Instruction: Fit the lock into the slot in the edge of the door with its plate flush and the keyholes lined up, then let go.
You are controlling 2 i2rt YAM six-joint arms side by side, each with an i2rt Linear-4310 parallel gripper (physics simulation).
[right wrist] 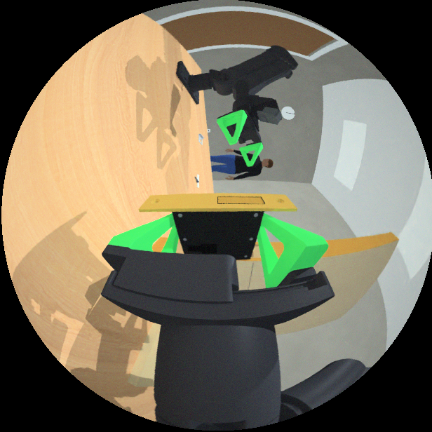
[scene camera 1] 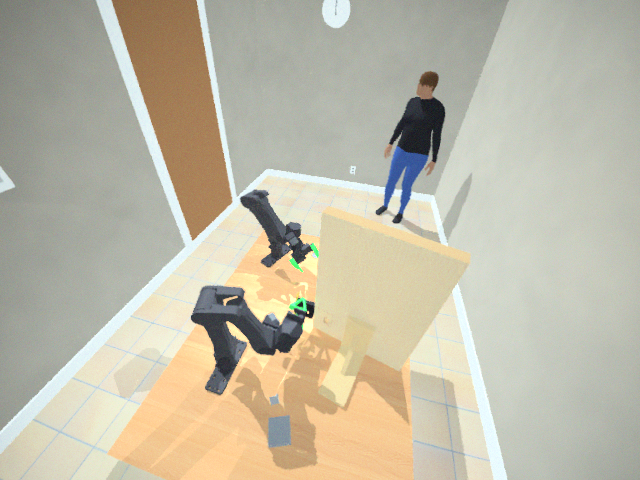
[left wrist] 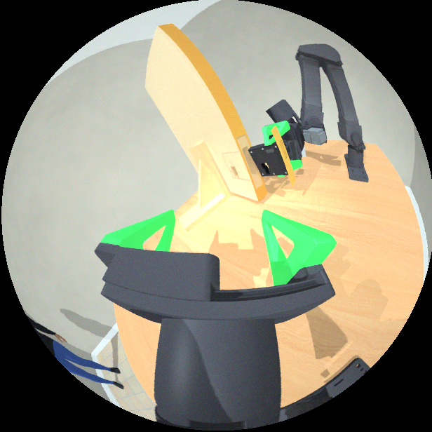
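Where they show: left gripper, fingertip midpoint: [scene camera 1: 310, 265]; right gripper, fingertip midpoint: [scene camera 1: 302, 305]; left arm's base, origin of the base link: [scene camera 1: 276, 255]; right arm's base, origin of the base link: [scene camera 1: 227, 364].
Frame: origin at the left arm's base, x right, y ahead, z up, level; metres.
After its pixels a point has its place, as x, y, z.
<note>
The lock, a black case [scene camera 1: 310, 308] @[0.250, 0.424, 0.143] [left wrist: 265, 156] [right wrist: 217, 235] with a brass plate [left wrist: 284, 156] [right wrist: 185, 202], is outside the door. My right gripper [scene camera 1: 301, 305] @[0.248, 0.381, 0.125] [left wrist: 274, 161] [right wrist: 217, 215] is shut on its case. The plate faces away from the door. The upright door [scene camera 1: 382, 279] @[0.221, 0.647, 0.448] [left wrist: 185, 100] [right wrist: 355, 285] has a slot [left wrist: 243, 146] in its orange edge and a keyhole [left wrist: 235, 169] in its face. The case's free end is close to the edge; whether they touch is unclear. My left gripper [scene camera 1: 308, 261] @[0.071, 0.292, 0.160] [left wrist: 218, 214] [right wrist: 242, 156] is open and empty, away from the lock.
A pale wooden foot [scene camera 1: 333, 390] @[0.405, 0.646, 0.018] [left wrist: 202, 212] braces the door on the wooden surface [scene camera 1: 361, 444] @[0.479, 0.802, 0.000] [left wrist: 380, 200] [right wrist: 65, 125]. Two grey rectangles [scene camera 1: 279, 431] @[0.609, 0.576, 0.036] [scene camera 1: 273, 399] lie at the lower part of the scene view. A person [scene camera 1: 421, 124] stands beyond the door.
</note>
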